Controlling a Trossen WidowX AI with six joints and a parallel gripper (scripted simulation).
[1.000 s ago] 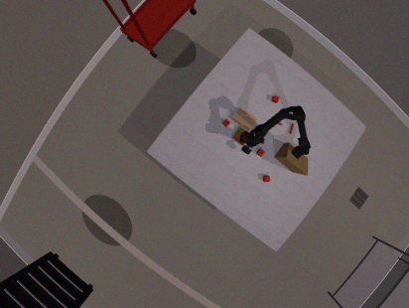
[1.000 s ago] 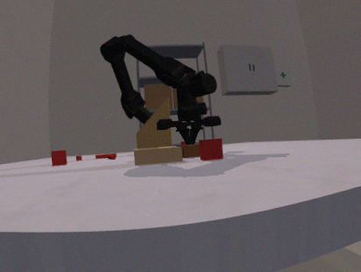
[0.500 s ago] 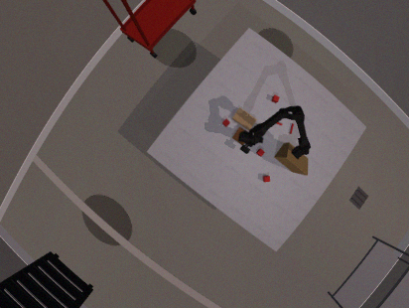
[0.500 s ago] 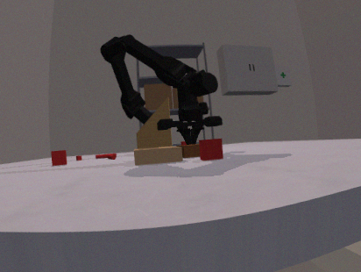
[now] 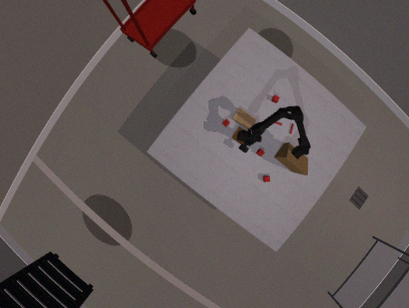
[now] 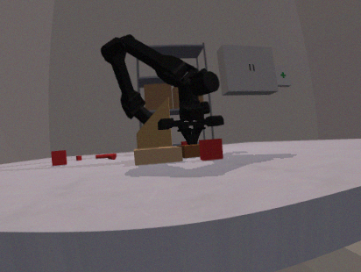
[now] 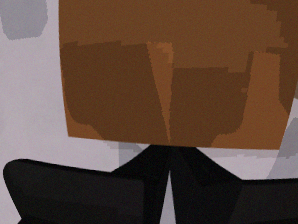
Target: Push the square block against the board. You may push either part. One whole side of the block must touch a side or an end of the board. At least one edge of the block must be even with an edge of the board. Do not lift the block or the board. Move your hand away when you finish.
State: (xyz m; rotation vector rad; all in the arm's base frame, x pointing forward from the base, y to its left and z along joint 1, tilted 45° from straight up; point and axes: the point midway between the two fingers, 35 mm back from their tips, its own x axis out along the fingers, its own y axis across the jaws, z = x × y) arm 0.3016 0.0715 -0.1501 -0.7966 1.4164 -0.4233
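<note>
Now: the brown square block 60 mm ahead of my gripper tip, 10 mm to the left of it and 10 mm above it. Round my gripper tip: tan board (130 mm ahead, 100 mm to the right, 10 mm above).
</note>
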